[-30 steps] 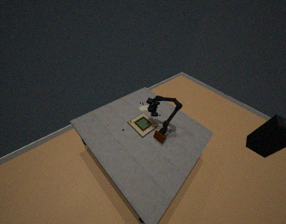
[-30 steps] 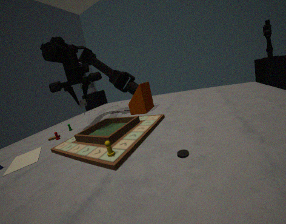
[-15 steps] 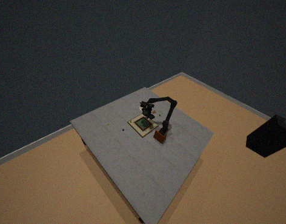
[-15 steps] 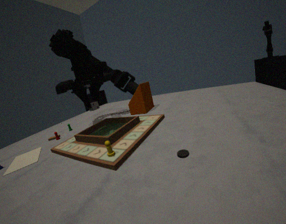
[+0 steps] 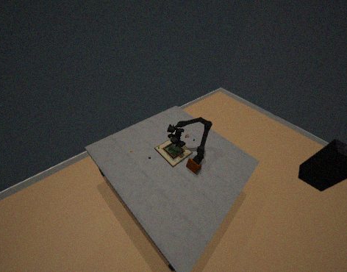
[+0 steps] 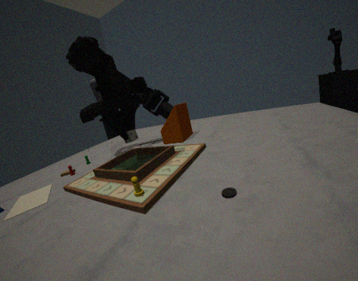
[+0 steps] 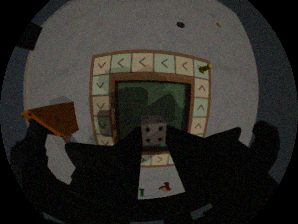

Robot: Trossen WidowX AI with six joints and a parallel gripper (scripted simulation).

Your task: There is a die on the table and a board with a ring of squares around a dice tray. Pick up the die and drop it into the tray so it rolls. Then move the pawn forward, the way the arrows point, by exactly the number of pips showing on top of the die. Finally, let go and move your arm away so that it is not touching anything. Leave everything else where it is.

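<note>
My gripper tip is now 13 cm short of the yellow pawn, 9 cm to the right of it and 6 cm above it. Also, from my gripper tip: red pawn 4 cm ahead, 27 cm to the right, 7 cm below; then green tray floor 1 cm ahead, 8 cm below; then die right at my gripper tip.
</note>
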